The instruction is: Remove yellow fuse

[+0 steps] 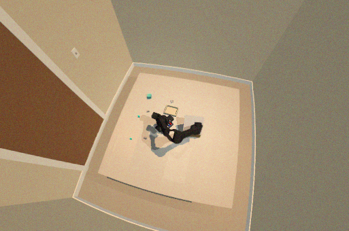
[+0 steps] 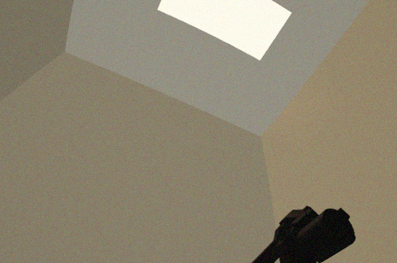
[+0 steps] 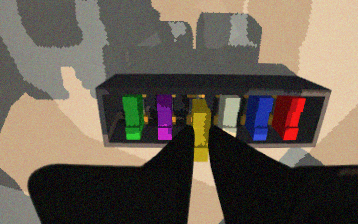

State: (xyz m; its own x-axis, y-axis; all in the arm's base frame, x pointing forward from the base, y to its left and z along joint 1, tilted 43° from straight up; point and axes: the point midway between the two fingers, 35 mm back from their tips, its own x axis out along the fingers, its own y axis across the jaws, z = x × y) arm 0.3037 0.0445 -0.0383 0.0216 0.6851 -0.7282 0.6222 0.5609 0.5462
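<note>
Now: gripper tip 21 cm to the left of the tan tray, 5 cm above it and 3 cm past it.
</note>
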